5 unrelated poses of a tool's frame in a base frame.
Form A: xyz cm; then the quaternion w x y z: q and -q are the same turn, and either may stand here.
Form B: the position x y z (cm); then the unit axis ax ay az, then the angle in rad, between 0 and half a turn. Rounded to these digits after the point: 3 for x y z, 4 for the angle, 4 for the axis.
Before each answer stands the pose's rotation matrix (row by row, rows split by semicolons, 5 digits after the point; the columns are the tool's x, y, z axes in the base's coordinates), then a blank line. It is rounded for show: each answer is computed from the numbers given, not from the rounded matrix.
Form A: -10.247 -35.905 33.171 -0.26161 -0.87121 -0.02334 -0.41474
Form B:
0.65489 -0.17633 0.73486; 0.25767 -0.86203 -0.43647; 0.71044 0.47519 -0.51910

-10.247 -35.905 33.171 0.9026 0.0242 0.4297 2.6122
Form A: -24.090 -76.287 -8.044 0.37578 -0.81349 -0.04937 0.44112
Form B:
0.60595 -0.25120 -0.75480; 0.41185 -0.71270 0.56783; -0.68059 -0.65494 -0.32841

-24.090 -76.287 -8.044 -0.8778 -0.0533 0.4760 2.3711
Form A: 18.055 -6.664 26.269 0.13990 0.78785 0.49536 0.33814
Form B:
0.28056 0.68593 0.67141; 0.87515 -0.47009 0.11456; 0.39421 0.55544 -0.73218

18.055 -6.664 26.269 0.7957 0.5003 0.3415 2.8609
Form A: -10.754 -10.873 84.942 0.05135 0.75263 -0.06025 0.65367
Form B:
0.13817 -0.15782 0.97775; -0.02356 -0.98747 -0.15606; 0.99013 -0.00147 -0.14016

-10.754 -10.873 84.942 0.7536 -0.0603 0.6545 3.0388
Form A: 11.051 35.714 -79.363 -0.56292 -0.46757 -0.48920 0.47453
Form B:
0.07101 0.99172 0.10701; -0.07677 0.11240 -0.99069; -0.99452 0.06213 0.08412

11.051 35.714 -79.363 0.5657 0.5919 -0.5741 1.9458
